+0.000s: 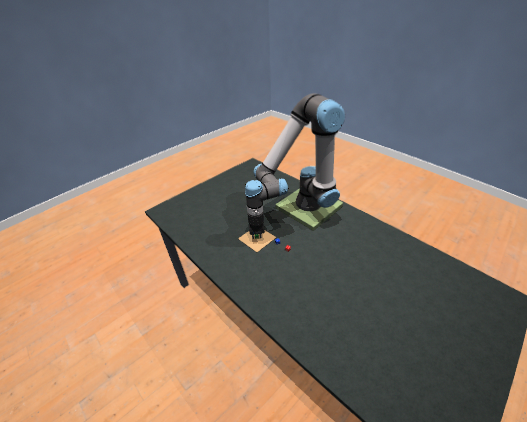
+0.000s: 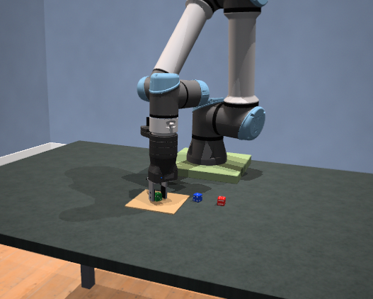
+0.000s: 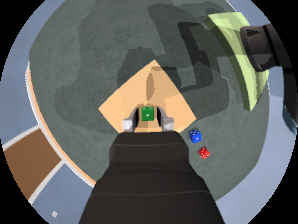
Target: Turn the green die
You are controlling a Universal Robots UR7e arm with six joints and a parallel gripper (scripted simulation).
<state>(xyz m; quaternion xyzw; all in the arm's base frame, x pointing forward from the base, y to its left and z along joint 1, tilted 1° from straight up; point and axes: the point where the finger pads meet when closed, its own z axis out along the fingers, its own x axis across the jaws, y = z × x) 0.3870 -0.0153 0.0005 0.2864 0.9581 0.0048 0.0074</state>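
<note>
Right now the green die is 10 mm below my hand. The rest, counted from my hand: red die (60 mm behind, 170 mm to the left, 20 mm below); tan mat (20 mm below); blue die (50 mm behind, 100 mm to the left, 20 mm below).
</note>
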